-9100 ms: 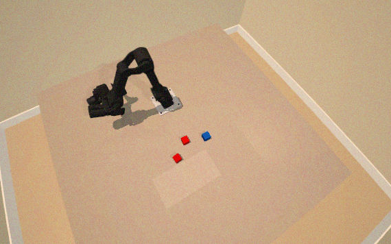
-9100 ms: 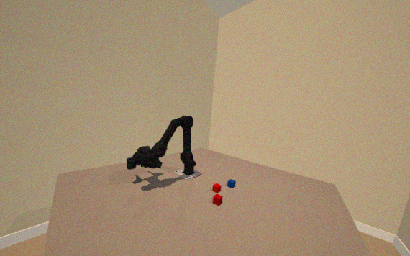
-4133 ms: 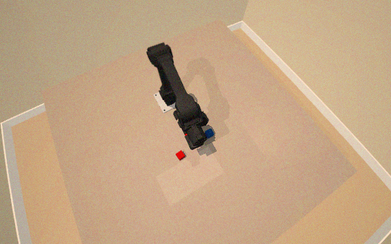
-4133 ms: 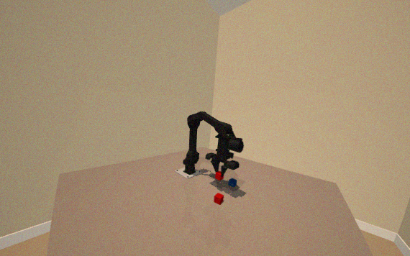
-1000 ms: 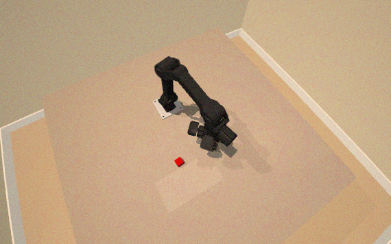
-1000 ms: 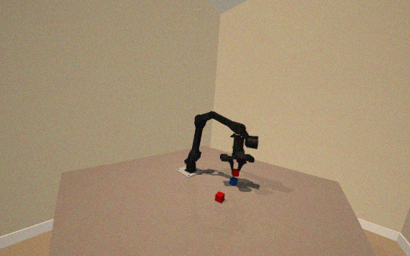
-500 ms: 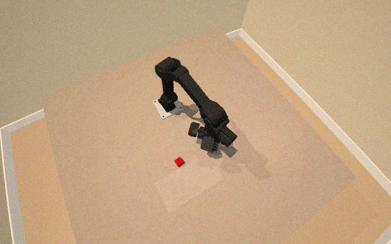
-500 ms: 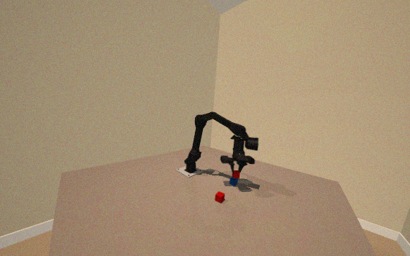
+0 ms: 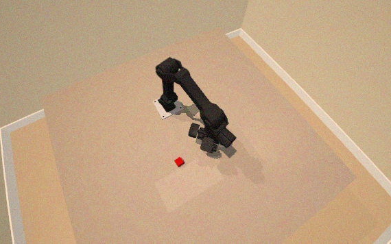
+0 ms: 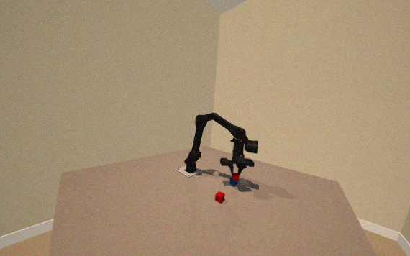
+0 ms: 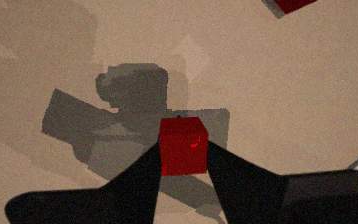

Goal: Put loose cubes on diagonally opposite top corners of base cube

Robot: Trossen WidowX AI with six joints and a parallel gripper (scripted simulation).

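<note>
Now: gripper tip 4 cm above the blue base cube, 1 cm to the right of it and 1 cm past it.
</note>
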